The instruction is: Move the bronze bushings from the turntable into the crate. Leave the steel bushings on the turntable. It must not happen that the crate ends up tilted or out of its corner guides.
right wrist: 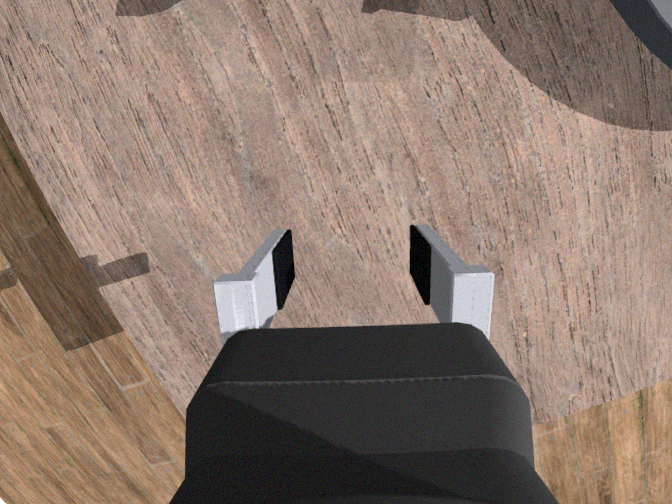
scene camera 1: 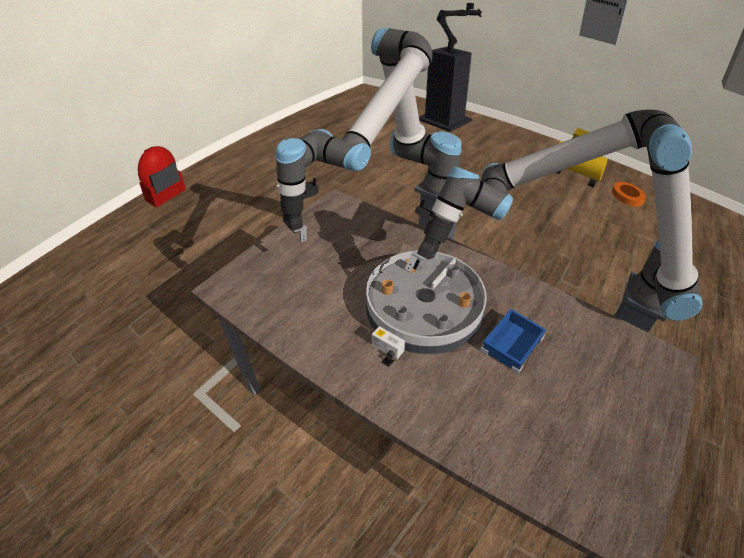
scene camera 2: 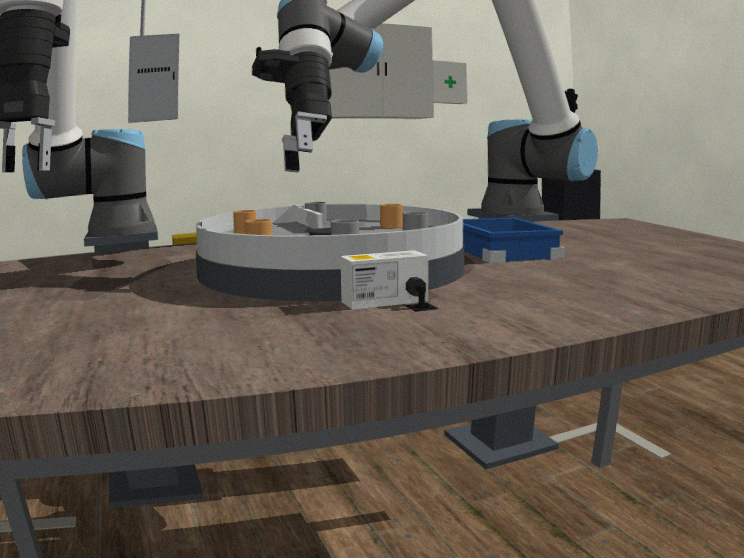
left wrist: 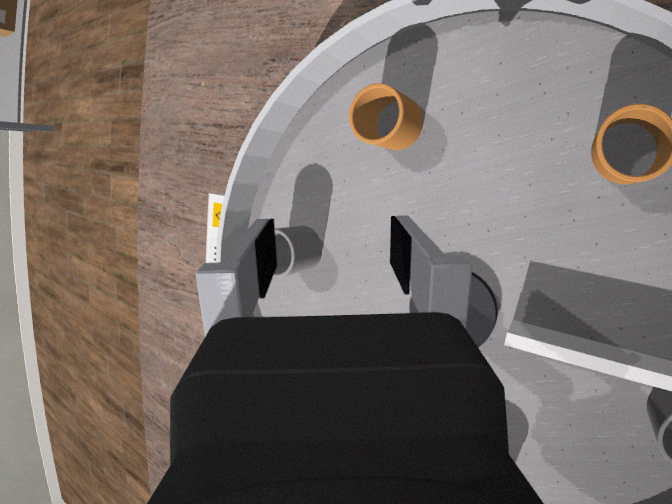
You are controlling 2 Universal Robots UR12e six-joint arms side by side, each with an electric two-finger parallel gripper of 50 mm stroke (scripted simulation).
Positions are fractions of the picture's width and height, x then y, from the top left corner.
blue crate: scene camera 1 0.69, 0.60; scene camera 2 0.70, 0.43; not seen in the right wrist view (out of frame); not seen in the left wrist view (out of frame)
